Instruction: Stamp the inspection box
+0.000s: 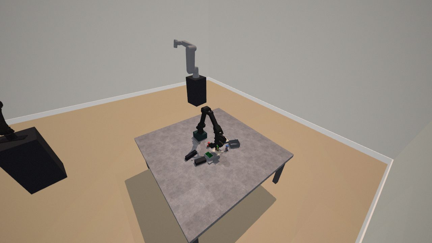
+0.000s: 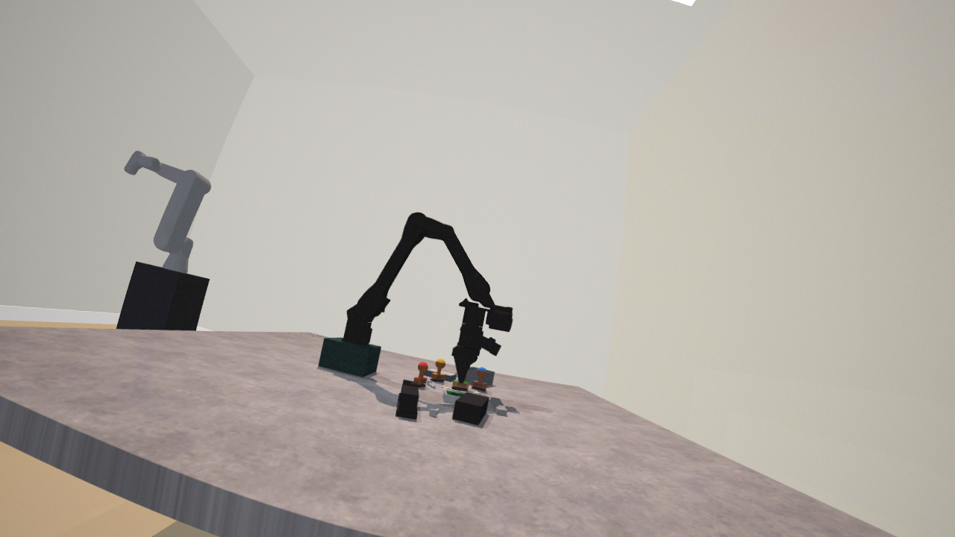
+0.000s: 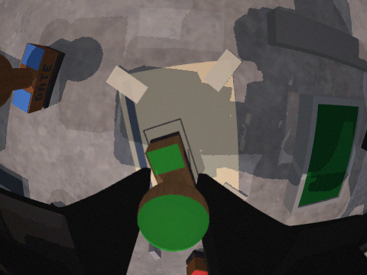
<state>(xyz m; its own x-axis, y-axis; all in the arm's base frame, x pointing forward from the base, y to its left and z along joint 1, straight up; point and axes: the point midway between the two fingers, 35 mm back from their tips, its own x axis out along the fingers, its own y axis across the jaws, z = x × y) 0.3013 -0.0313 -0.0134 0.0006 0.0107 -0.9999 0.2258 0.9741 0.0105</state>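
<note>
The card is 3 cm below my gripper tip, 1 cm to the right of it and 1 cm ahead of it. Also, from my gripper tip: green stamp right at my gripper tip; blue stamp 8 cm to the left, 7 cm ahead, 1 cm below; red stamp 11 cm behind, 2 cm to the right, 1 cm below.
</note>
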